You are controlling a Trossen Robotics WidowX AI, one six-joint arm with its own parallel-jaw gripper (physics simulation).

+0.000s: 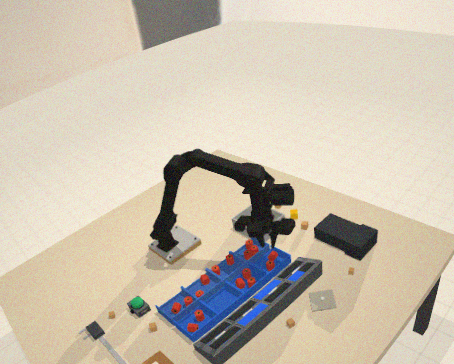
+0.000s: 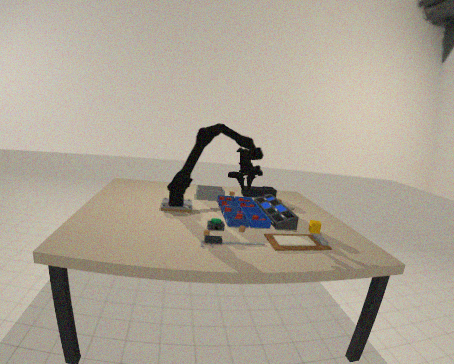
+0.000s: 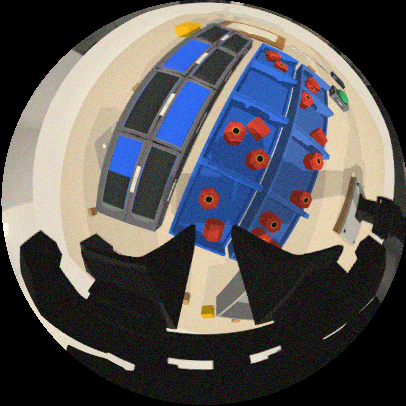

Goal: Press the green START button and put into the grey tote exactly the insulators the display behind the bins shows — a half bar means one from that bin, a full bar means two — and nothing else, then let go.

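Where they show: gripper, fingertip midpoint: (image 1: 268,247) (image 2: 245,190) (image 3: 213,229); arm's base, link origin: (image 1: 167,244) (image 2: 175,204) (image 3: 359,208).
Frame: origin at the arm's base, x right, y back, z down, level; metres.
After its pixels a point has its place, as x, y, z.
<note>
The green START button (image 1: 137,302) @[0.265, -0.158, -0.019] (image 2: 216,220) @[0.278, -0.146, -0.016] (image 3: 342,96) stands beyond one end of the blue bins (image 1: 223,297) @[0.067, -0.343, 0.017] (image 3: 262,90) @[0.088, -0.363, 0.016]. Red insulators lie in most bins; one display-side bin is empty. The display (image 1: 272,312) @[0.050, -0.527, -0.012] (image 2: 287,225) @[0.269, -0.462, 0.003] (image 3: 145,222) @[-0.181, -0.464, -0.009] shows two full blue bars and one half bar, the half at the gripper's end. The grey tote (image 1: 238,220) (image 2: 210,192) @[-0.211, -0.203, -0.021] (image 3: 232,300) @[-0.268, -0.288, -0.028] is partly hidden by my gripper; its contents cannot be seen. My gripper (image 1: 268,246) @[-0.131, -0.377, -0.061] (image 2: 246,187) @[-0.131, -0.377, -0.061] (image 3: 213,229) @[-0.131, -0.377, -0.061] is partly open and empty, above the end bins. An insulator (image 3: 208,198) @[-0.116, -0.389, -0.009] lies beyond its fingertips.
A black box (image 1: 346,235) @[-0.338, -0.550, -0.029] (image 2: 259,191) @[-0.314, -0.519, -0.020] stands beyond the display's end. Yellow blocks (image 1: 294,214) (image 2: 315,226) and small orange cubes (image 1: 351,271) @[-0.229, -0.631, 0.009] (image 1: 291,323) @[0.043, -0.588, 0.006] are scattered about. A flat grey plate (image 1: 322,300) @[-0.083, -0.612, 0.015] lies beside the display. A brown-framed board (image 2: 322,246) @[0.494, -0.523, 0.016] lies near the table edge.
</note>
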